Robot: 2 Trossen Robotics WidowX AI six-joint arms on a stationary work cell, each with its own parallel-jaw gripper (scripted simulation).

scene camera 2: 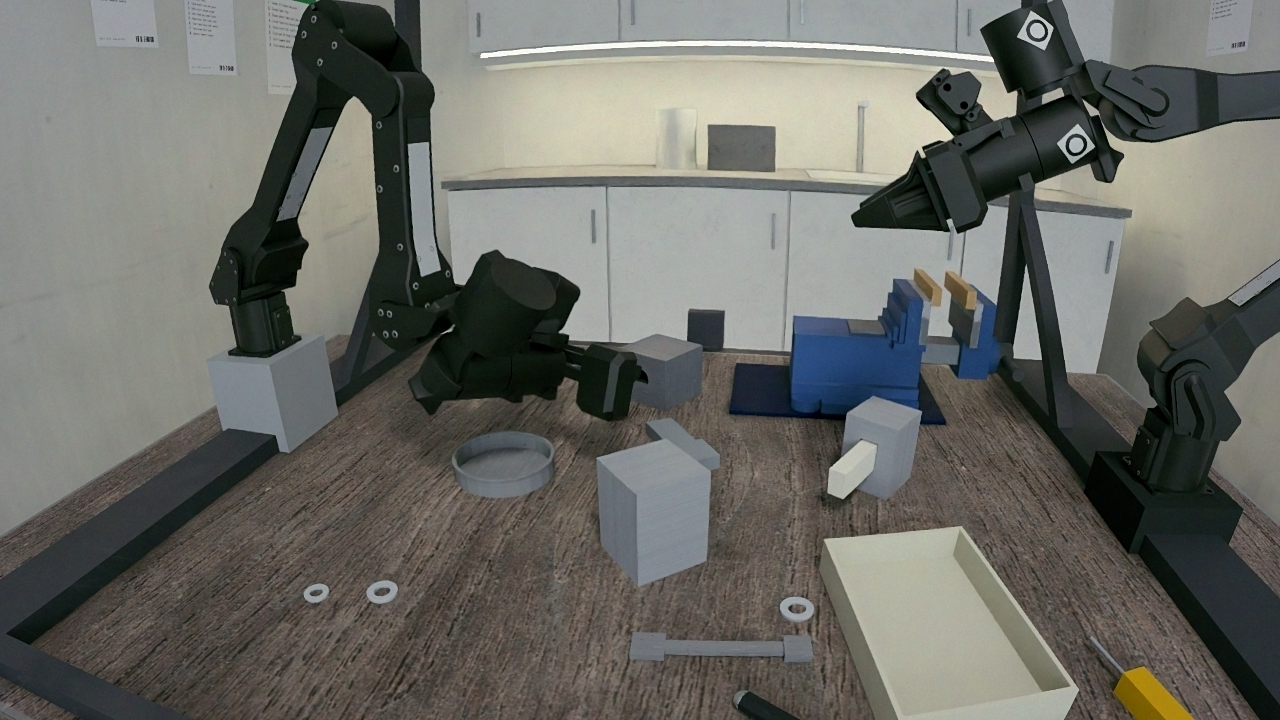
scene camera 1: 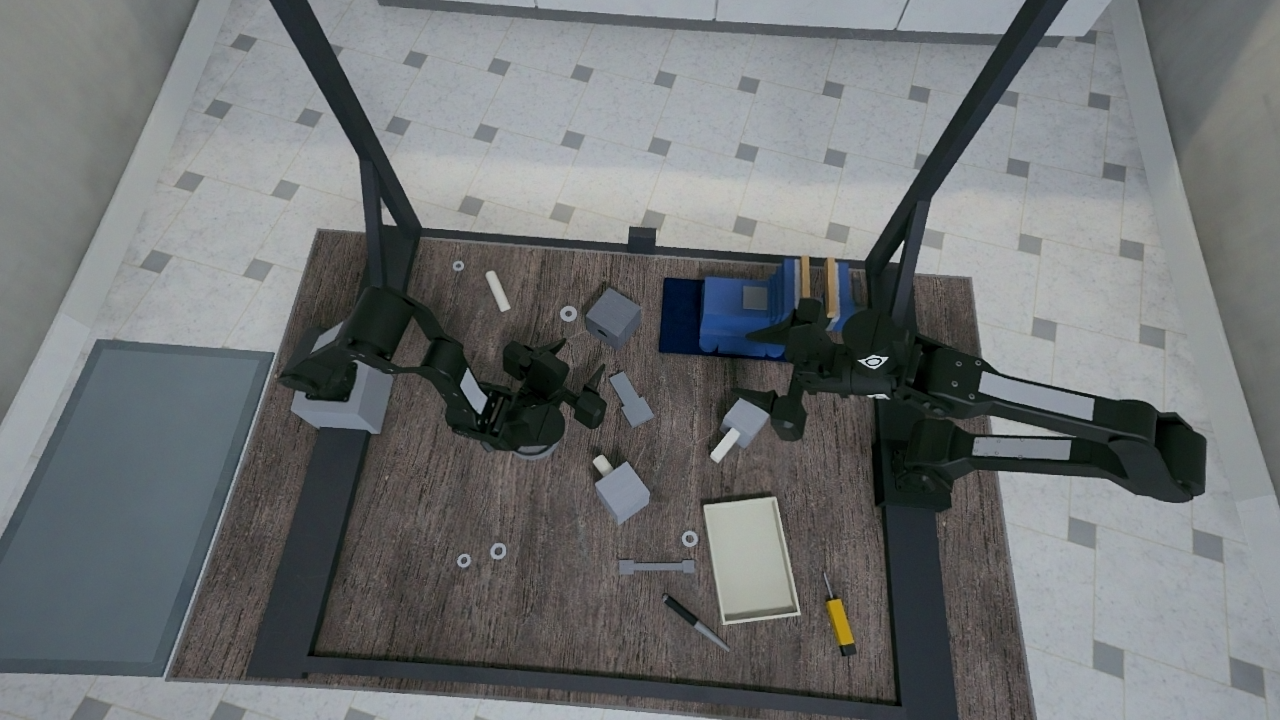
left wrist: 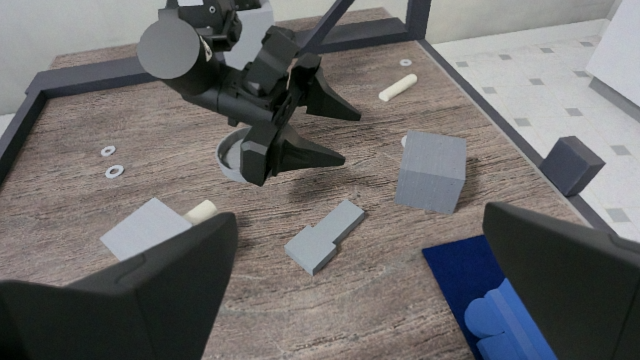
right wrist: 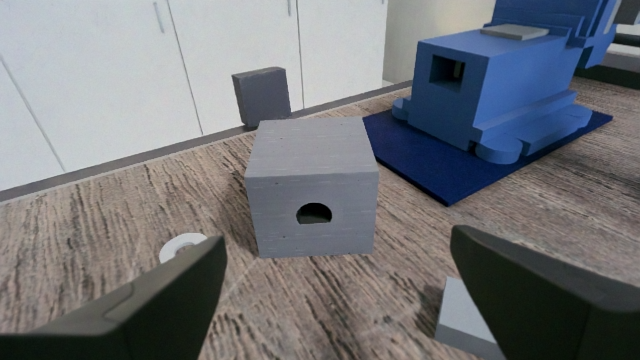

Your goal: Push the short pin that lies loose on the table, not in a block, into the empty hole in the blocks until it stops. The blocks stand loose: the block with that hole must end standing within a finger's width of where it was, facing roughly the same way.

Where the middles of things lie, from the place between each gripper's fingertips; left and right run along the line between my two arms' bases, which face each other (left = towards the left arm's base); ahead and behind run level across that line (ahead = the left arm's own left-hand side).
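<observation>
Round dish (scene camera 2: 490, 458): 60 mm ahead of my left gripper, 340 mm to the right of it, 250 mm below it. The same gripper is 40 mm to the right of the cream tray (scene camera 2: 947, 631), 220 mm short of it and 250 mm above it.
The cream tray is 32 cm to the left of my right hand (scene camera 2: 610, 362), 25 cm ahead of it and 7 cm below it. My right hand is 7 cm above the round dish, 6 cm to the left of it and 10 cm short of it.
</observation>
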